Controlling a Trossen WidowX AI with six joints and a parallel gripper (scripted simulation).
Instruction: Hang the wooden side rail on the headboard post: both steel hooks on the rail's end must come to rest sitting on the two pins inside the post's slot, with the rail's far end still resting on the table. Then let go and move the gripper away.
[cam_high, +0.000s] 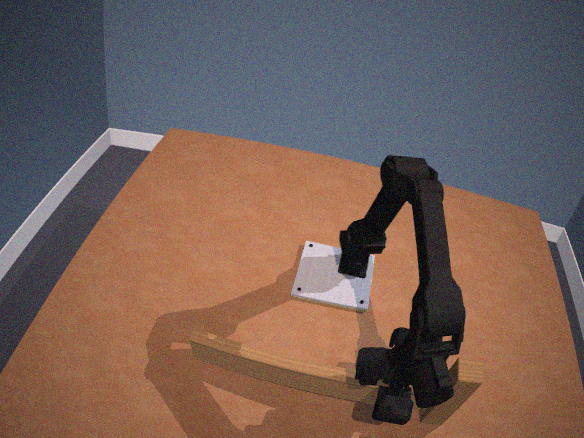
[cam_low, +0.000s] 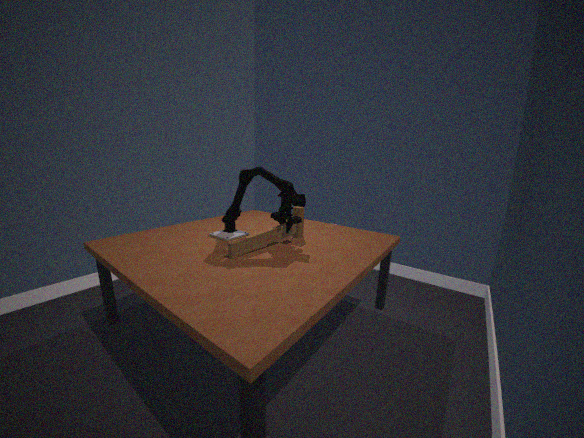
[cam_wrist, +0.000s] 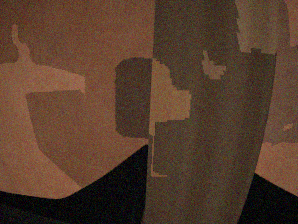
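The wooden headboard post is 11 cm to the left of my gripper tip and 4 cm above it.
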